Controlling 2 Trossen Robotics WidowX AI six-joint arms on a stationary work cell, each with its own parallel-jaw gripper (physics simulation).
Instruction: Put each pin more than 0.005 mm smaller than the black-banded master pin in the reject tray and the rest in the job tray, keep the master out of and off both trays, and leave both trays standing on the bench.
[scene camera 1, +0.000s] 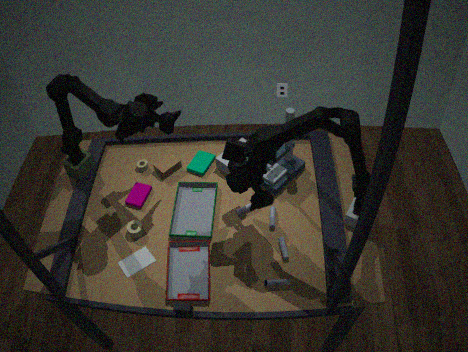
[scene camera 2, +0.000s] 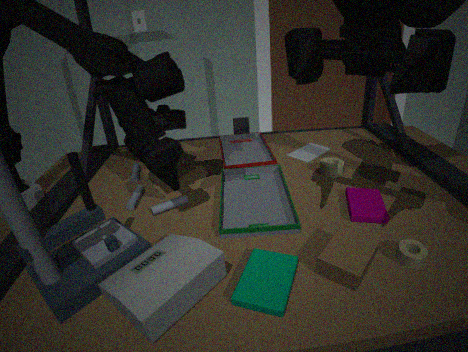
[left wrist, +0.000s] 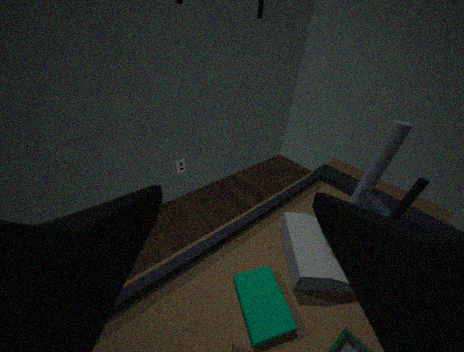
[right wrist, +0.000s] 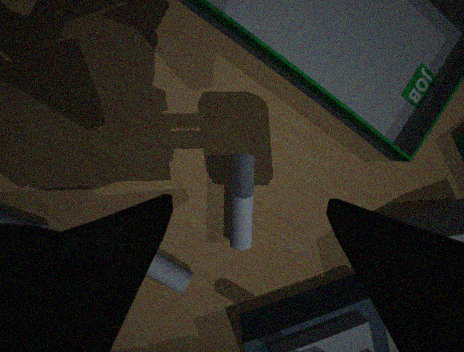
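Where they show: left gripper, fingertip midpoint: (scene camera 1: 171, 106) (scene camera 2: 341, 83) (left wrist: 239, 196); right gripper, fingertip midpoint: (scene camera 1: 244, 199) (scene camera 2: 168, 182) (right wrist: 249, 204); left arm's base, link origin: (scene camera 1: 76, 158).
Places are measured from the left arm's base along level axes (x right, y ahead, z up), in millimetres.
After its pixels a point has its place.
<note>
The green-rimmed job tray (scene camera 1: 194, 212) @[x -55, y 532, z -76 mm] (scene camera 2: 257, 200) @[x -64, y 521, z -77 mm] (right wrist: 320, 60) @[x -81, y 561, z -77 mm] and red-rimmed reject tray (scene camera 1: 187, 265) @[x 133, y 623, z -76 mm] (scene camera 2: 248, 151) @[x 159, y 632, z -76 mm] stand end to end, with no pin visible in either. My right gripper (scene camera 1: 261, 201) (right wrist: 249, 204) @[x -138, y 675, z -21 mm] is open above a grey pin (scene camera 1: 243, 209) @[x -131, y 675, z -63 mm] (scene camera 2: 169, 205) @[x -153, y 673, z -66 mm] (right wrist: 242, 220) @[x -158, y 686, z -61 mm], which lies between its fingertips in the right wrist view, not gripped. A second pin (scene camera 1: 272, 218) @[x -139, y 776, z -61 mm] (scene camera 2: 135, 197) @[x -159, y 761, z -63 mm] (right wrist: 171, 273) @[x -167, y 757, z -62 mm] and a third pin (scene camera 1: 283, 249) @[x -47, y 860, z -61 mm] (scene camera 2: 136, 171) @[x -62, y 846, z -62 mm] lie nearby. A pin with a dark end (scene camera 1: 276, 283) @[x 70, y 896, z -64 mm] lies near the front edge. My left gripper (left wrist: 239, 196) @[x -227, y 364, z 190 mm] is open and empty, high over the back left.
A dark blue gauge stand (scene camera 1: 300, 167) @[x -378, y 771, z -53 mm] (scene camera 2: 62, 300) @[x -418, y 661, z -49 mm] with a pale post stands beside a white display box (scene camera 2: 165, 285) @[x -344, y 532, z -29 mm] (left wrist: 317, 250) @[x -301, y 547, z -29 mm]. A green block (scene camera 1: 201, 163) @[x -246, y 441, z -63 mm] (scene camera 2: 267, 282) @[x -266, y 428, z -63 mm] (left wrist: 265, 306) @[x -244, y 433, z -63 mm], magenta block (scene camera 1: 138, 195) @[x -13, y 319, z -63 mm] (scene camera 2: 366, 205) @[x -35, y 311, z -63 mm], brown block (scene camera 2: 347, 260) @[x -206, y 332, z -47 mm], two tape rolls and white card (scene camera 1: 137, 261) @[x 206, y 473, z -77 mm] (scene camera 2: 309, 151) @[x 209, y 470, z -77 mm] lie about.
</note>
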